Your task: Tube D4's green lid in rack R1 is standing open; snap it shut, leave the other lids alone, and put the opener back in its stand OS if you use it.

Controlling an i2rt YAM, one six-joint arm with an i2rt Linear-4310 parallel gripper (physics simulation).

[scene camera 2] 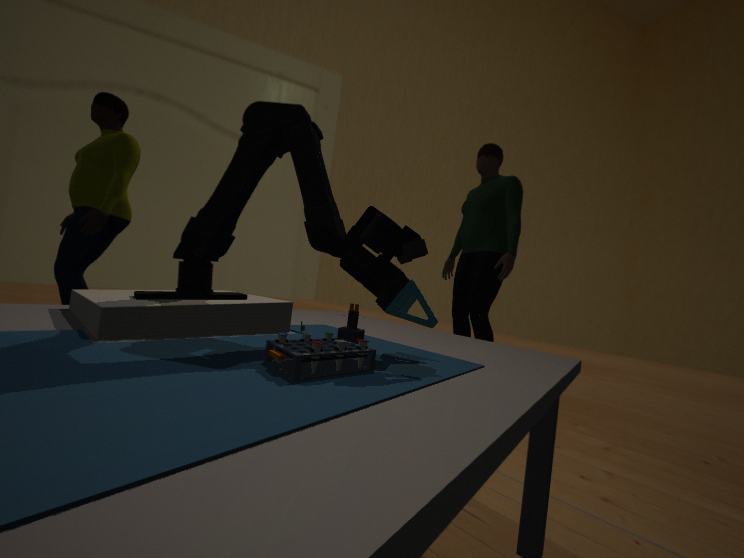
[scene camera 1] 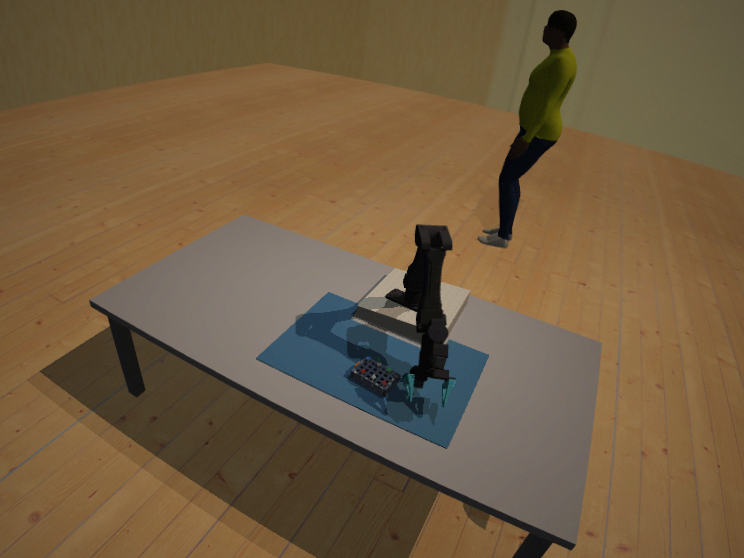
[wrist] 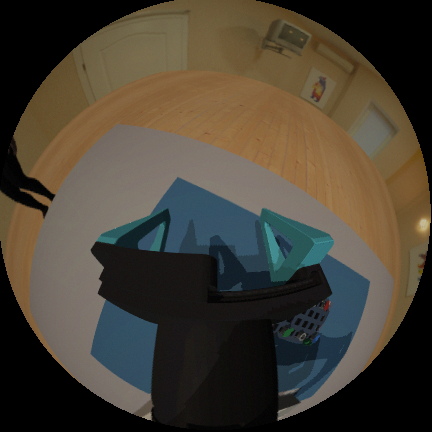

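Pixels of known places: gripper, fingertip midpoint: (scene camera 2: 435, 325) (scene camera 1: 427, 404) (wrist: 214, 212); arm's base at its link origin: (scene camera 2: 194, 297) (scene camera 1: 412, 303).
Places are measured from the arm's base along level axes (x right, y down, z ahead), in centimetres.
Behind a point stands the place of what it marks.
Note:
Rack R1 (scene camera 1: 374, 377) @[y 1.2, x -11.2, z 38.9 cm] (scene camera 2: 329, 366) @[y 5.1, x -10.8, z 36.9 cm] (wrist: 310, 318) @[y 2.3, x -8.1, z 36.2 cm] is a dark grid block on the blue mat, with several tubes with coloured lids. In scene camera 2 a small green lid (scene camera 2: 302, 326) @[y 0.1, x -7.9, z 33.1 cm] stands upright at the rack's far side; its position label is not readable. Another green lid (scene camera 2: 328, 333) @[y 1.1, x -12.1, z 33.6 cm] lies flat. A dark stand (scene camera 2: 350, 333) @[y 2.0, x -19.7, z 29.1 cm], probably OS, is behind the rack and holds a dark upright opener (scene camera 2: 353, 315) @[y -1.1, x -20.5, z 28.4 cm] with orange tips. The stand is hidden in the other views. My gripper (scene camera 1: 427, 402) @[y -1.4, x -29.8, z 39.8 cm] (scene camera 2: 433, 324) @[y -1.4, x -29.8, z 39.8 cm] (wrist: 214, 212) @[y -1.4, x -29.8, z 39.8 cm] is open and empty, above the mat beside the rack.
The blue mat (scene camera 1: 288, 351) @[y 5.3, x 18.4, z 45.2 cm] (scene camera 2: 180, 420) @[y 5.3, x 8.7, z 46.0 cm] (wrist: 120, 335) @[y 5.3, x -30.4, z 15.1 cm] lies on the grey table (scene camera 1: 198, 282) @[y 5.6, x 71.3, z 41.8 cm] (scene camera 2: 336, 480) @[y 5.6, x 1.9, z 57.6 cm] (wrist: 100, 170) @[y 5.6, x -59.5, z 34.2 cm]. The arm stands on a pale block (scene camera 1: 375, 306) @[y 0.5, x 9.2, z 10.5 cm] (scene camera 2: 198, 321) @[y 3.0, x 1.2, z 12.3 cm] at the mat's back edge. Two people stand beyond the table in scene camera 2.

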